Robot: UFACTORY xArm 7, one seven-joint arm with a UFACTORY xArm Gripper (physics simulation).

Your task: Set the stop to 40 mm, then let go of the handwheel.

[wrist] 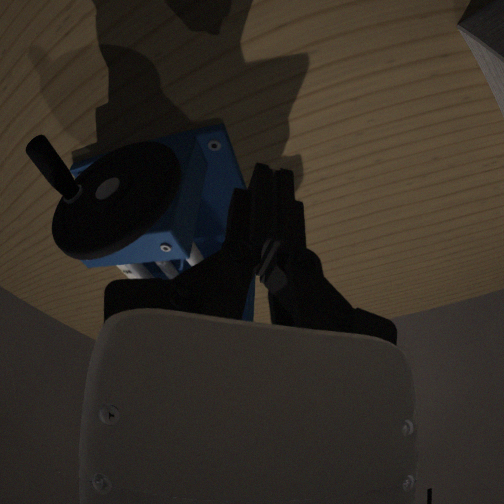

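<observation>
A black handwheel (116,200) with a black crank handle (51,167) at its upper left sits on the face of a blue housing block (200,200). Silver rods (167,268) run out from under the block; the stop and any scale are hidden behind my gripper body. My gripper (272,177) is to the right of the block, its two black fingers pressed together with nothing between them. It is clear of the handwheel and does not touch the crank handle.
The mechanism stands on a wooden table top (390,175). A grey object's corner (485,45) shows at the top right. My own grey wrist housing (250,410) fills the lower part of the view.
</observation>
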